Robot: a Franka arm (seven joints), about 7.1 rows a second.
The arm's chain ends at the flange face. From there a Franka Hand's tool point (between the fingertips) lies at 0.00 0.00 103.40 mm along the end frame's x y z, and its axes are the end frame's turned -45 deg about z.
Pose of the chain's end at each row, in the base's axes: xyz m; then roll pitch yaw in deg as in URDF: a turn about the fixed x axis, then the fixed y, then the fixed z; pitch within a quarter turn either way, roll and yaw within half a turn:
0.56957 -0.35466 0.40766 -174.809 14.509 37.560
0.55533 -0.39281 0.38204 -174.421 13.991 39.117
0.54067 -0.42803 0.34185 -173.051 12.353 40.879
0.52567 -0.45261 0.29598 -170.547 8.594 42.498
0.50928 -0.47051 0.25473 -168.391 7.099 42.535
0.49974 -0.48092 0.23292 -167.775 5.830 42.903
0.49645 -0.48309 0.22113 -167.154 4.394 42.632
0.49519 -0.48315 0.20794 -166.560 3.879 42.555
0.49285 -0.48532 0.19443 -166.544 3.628 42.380
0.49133 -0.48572 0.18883 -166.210 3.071 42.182
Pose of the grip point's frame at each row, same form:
0.54342 -0.36297 0.30797 -166.073 6.616 82.708
0.52968 -0.40071 0.28218 -166.175 5.984 84.158
0.51588 -0.43294 0.24159 -166.386 3.882 85.590
0.50296 -0.45039 0.19513 -167.261 -0.525 86.727
0.48599 -0.46364 0.15422 -166.766 -3.085 86.455
0.47732 -0.47187 0.13239 -167.206 -4.424 86.782
0.47520 -0.47141 0.12061 -167.758 -5.887 86.505
0.47392 -0.47005 0.10760 -167.687 -6.669 86.378
0.47193 -0.47184 0.09407 -167.850 -6.861 86.221
0.47079 -0.47107 0.08855 -167.997 -7.494 86.022

